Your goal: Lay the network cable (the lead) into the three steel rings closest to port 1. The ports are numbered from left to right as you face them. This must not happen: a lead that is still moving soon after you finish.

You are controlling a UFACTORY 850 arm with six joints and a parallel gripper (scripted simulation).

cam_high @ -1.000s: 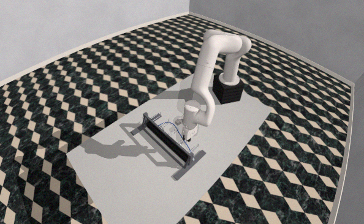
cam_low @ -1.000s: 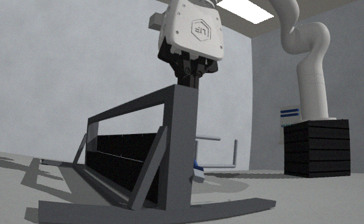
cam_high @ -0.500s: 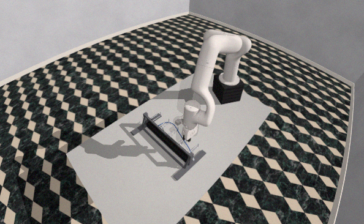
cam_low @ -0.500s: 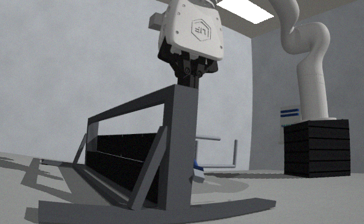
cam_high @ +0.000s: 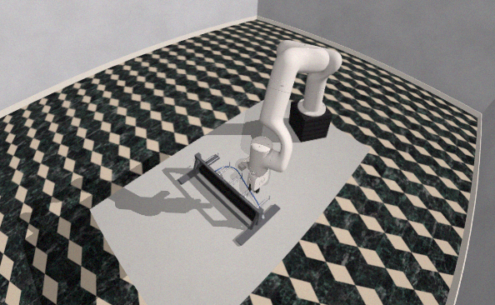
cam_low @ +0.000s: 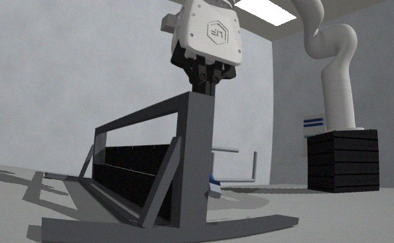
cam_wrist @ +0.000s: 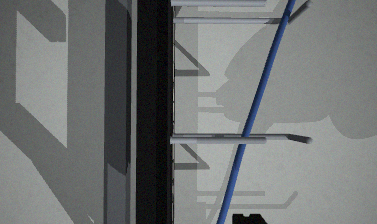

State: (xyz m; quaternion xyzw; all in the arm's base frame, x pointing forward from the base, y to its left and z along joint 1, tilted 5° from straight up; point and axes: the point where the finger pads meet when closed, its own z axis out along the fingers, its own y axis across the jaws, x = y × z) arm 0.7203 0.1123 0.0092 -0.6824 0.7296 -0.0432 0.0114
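Now: the grey plug 4 cm ahead of my hand, 8 cm to the left of it and 12 cm below it. Also, from my hand: dark grey rack 5 cm ahead, 15 cm to the right, 10 cm below.
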